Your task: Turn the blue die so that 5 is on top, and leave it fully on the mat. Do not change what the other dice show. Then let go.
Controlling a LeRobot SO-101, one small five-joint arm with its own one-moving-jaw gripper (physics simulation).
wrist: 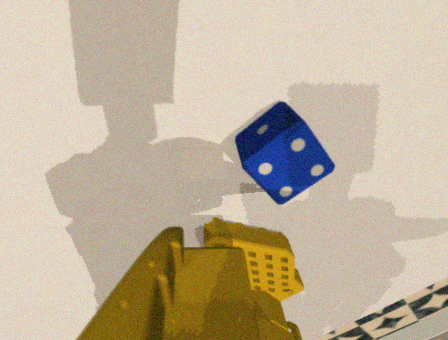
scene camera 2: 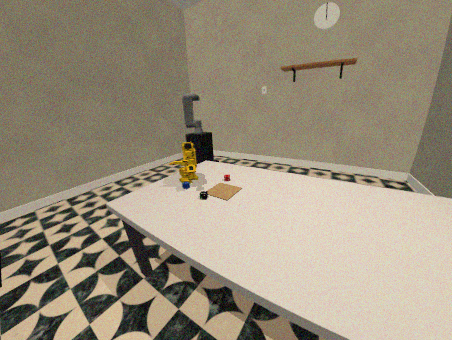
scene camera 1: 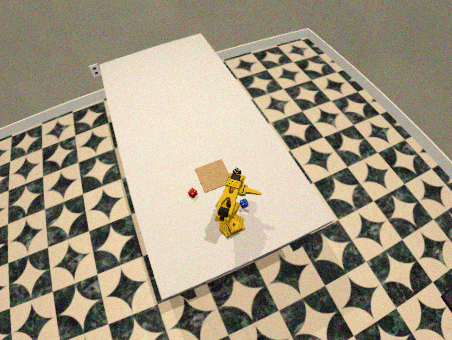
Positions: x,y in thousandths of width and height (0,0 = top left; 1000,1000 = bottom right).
I see a tan mat (scene camera 1: 472,516) and a blue die (wrist: 624,446).
The wrist view misses the tan mat: it is out of frame.
